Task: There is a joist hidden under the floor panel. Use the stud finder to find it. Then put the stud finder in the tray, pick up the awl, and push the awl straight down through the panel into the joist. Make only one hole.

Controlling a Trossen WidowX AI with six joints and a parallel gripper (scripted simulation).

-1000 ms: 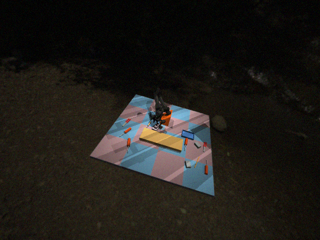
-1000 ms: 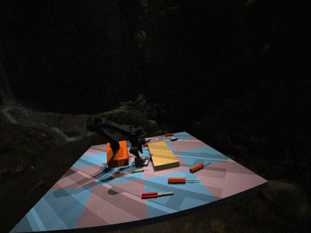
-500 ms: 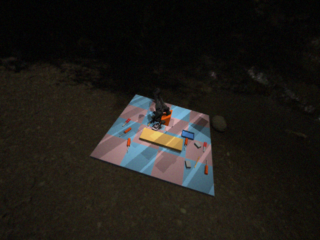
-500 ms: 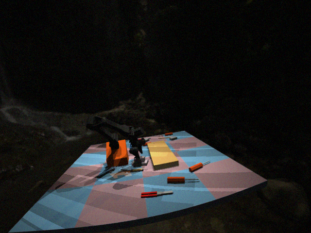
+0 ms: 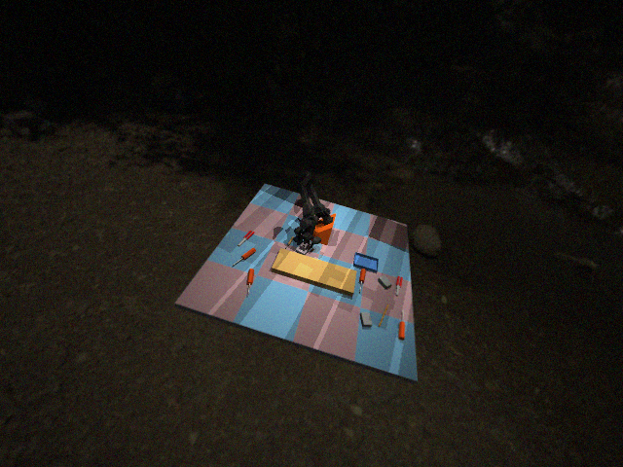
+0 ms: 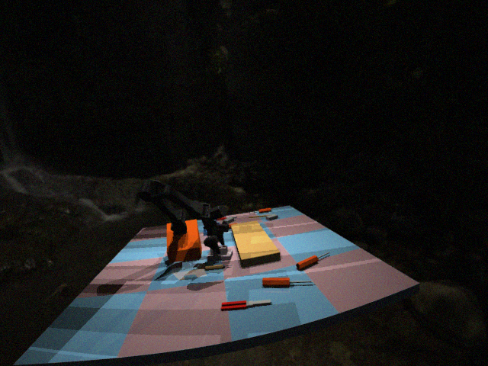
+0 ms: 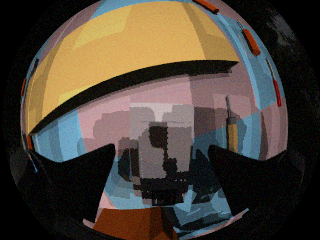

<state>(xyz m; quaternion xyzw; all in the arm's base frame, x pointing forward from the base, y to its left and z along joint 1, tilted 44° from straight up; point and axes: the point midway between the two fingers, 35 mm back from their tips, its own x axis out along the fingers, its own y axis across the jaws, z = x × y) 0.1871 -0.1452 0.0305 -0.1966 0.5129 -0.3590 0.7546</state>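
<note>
Right now the stud finder is 30 mm behind my gripper tip and 10 mm to the left of it. The rest, counted from my gripper tip: awl (20 mm behind, 110 mm to the right, 40 mm below); blue tray (20 mm behind, 440 mm to the left, 30 mm below).
</note>
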